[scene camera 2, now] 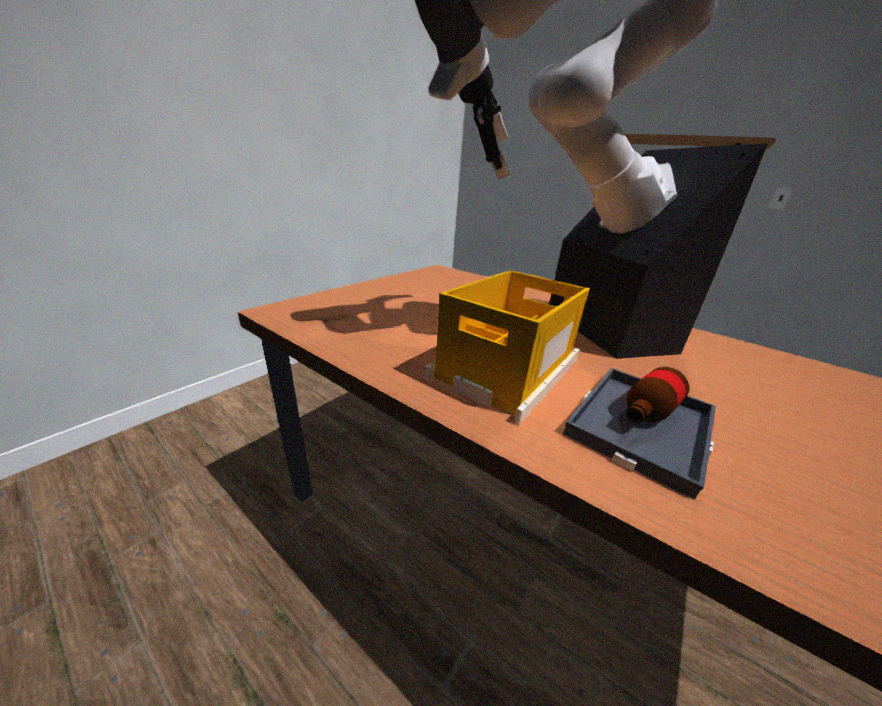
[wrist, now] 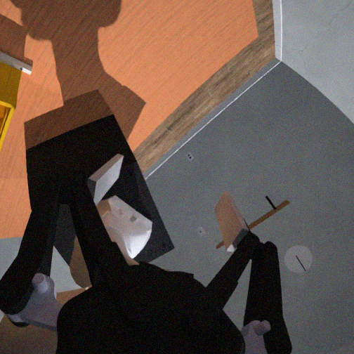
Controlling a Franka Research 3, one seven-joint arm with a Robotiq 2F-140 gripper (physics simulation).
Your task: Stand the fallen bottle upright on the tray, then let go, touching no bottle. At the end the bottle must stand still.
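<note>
A brown bottle [scene camera 2: 659, 394] with a red band lies on its side on the dark grey tray [scene camera 2: 637, 457], its neck towards the tray's near left part. The bottle's base end is by the tray's back edge. In the scene view my gripper [scene camera 2: 500, 150] is high in the air, above and behind the yellow crate, well away from the bottle. In the wrist view my gripper [wrist: 171, 184] is open, its two pads wide apart with nothing between them. The bottle and the tray do not show in the wrist view.
A yellow crate [scene camera 2: 481, 368] [wrist: 9, 82] stands left of the tray, with pale strips [scene camera 2: 548, 384] around its foot. The black robot base block [scene camera 2: 599, 294] [wrist: 65, 145] stands behind the crate and tray. The wooden table's front edge [scene camera 2: 470, 447] runs in front of both.
</note>
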